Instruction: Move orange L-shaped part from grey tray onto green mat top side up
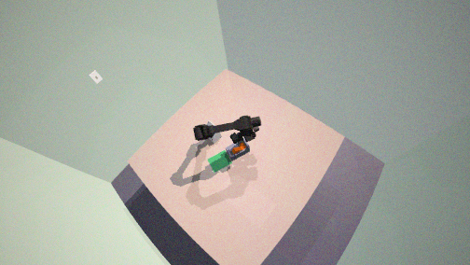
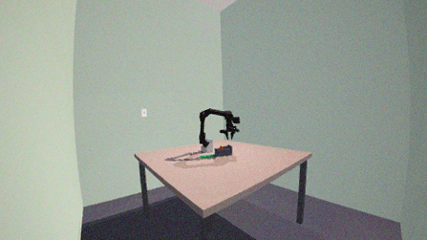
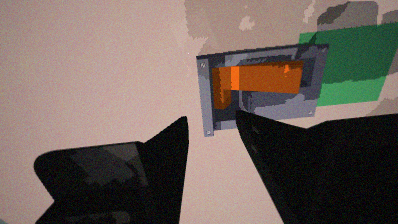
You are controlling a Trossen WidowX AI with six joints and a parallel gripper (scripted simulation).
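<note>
Now: gripper tip 2 cm past the orange L-shaped part, 4 cm to the left of it and 10 cm above it. Round my gripper tip: green mat (6 cm behind, 21 cm to the right, 16 cm below).
</note>
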